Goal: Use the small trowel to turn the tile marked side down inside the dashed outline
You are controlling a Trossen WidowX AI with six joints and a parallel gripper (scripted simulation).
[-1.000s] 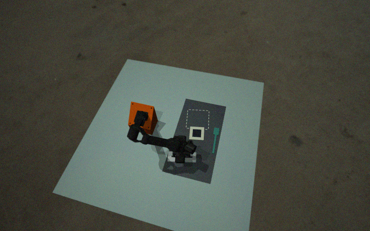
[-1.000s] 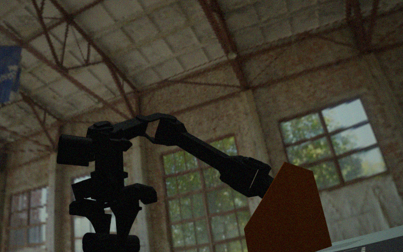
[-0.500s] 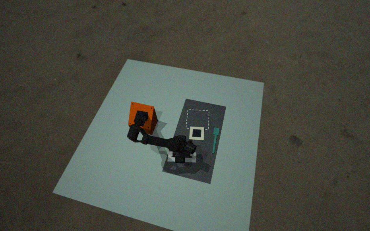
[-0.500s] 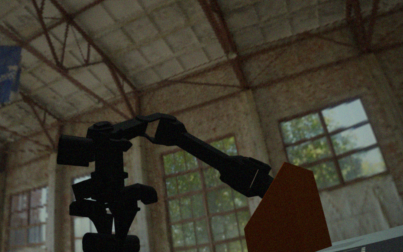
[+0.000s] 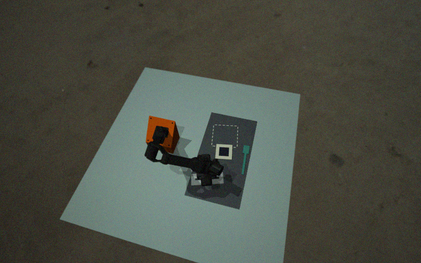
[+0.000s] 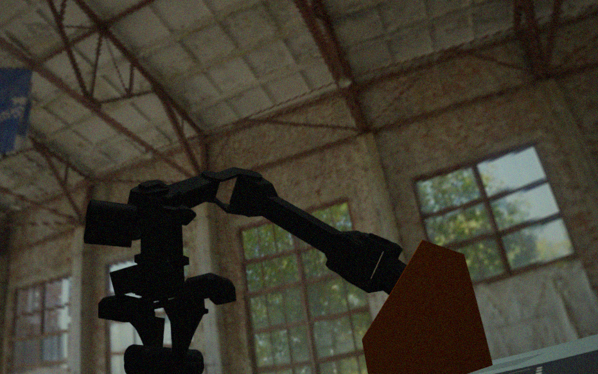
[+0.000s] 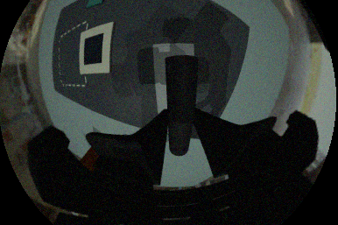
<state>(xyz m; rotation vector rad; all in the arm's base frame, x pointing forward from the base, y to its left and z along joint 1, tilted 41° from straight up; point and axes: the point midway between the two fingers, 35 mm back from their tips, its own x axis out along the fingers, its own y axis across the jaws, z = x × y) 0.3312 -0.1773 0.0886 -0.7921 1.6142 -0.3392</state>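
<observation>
My gripper tip is now 30 mm above the small trowel, 20 mm short of it and 10 mm to the right of it. Round my gripper tip: tile: 210 mm to the left, 60 mm below, 60 mm ahead; then teal spatula-like tool: 210 mm ahead, 200 mm to the left, 60 mm below; then dark mat: 180 mm to the left, 80 mm below, 70 mm ahead.
</observation>
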